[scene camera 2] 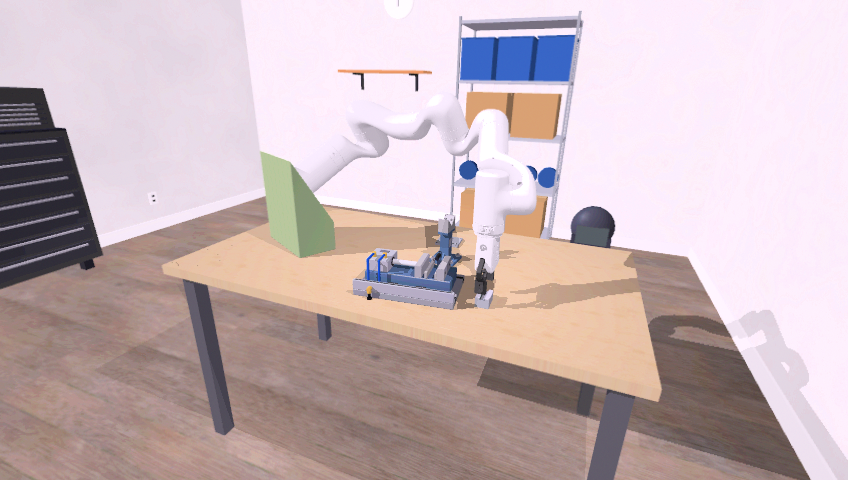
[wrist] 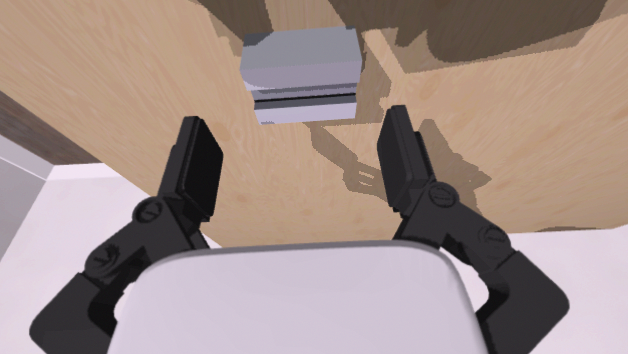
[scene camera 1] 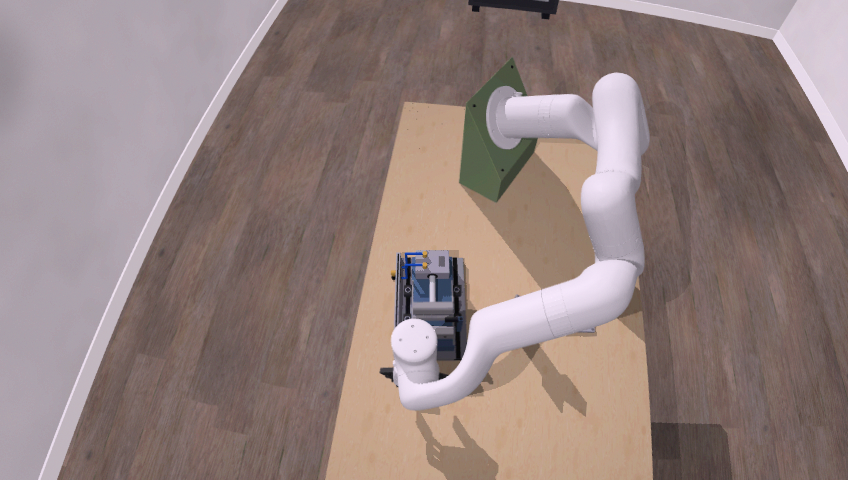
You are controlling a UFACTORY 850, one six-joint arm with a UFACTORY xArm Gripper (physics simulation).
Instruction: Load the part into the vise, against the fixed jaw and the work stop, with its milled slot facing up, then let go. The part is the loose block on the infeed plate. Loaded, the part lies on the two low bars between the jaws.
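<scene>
The part, a grey block (scene camera 2: 483, 299) (wrist: 301, 70), lies on the wooden table beyond the vise's fixed-jaw end. Its slot appears to face up. In scene camera 1 the arm hides it. My gripper (scene camera 1: 414, 374) (scene camera 2: 484, 280) (wrist: 297, 130) is open and empty. It is low, with its fingers pointing down, slightly above and beside the block; the block is not between the pads. The vise (scene camera 1: 432, 307) (scene camera 2: 416, 286) stands beside it, its fixed jaw (scene camera 1: 444, 331) (scene camera 2: 442, 268) nearest the gripper. The black work stop (scene camera 1: 453, 319) shows by the jaws; the low bars are hidden.
Blue clamps with yellow knobs (scene camera 1: 424, 254) (scene camera 2: 373, 261) stand at the vise's far end. A blue stand with a grey top (scene camera 2: 446, 240) is behind the vise. A grey plate (scene camera 1: 587, 330) lies partly hidden under the arm. The green robot mount (scene camera 1: 482, 157) (scene camera 2: 297, 214) stands at the table's other end.
</scene>
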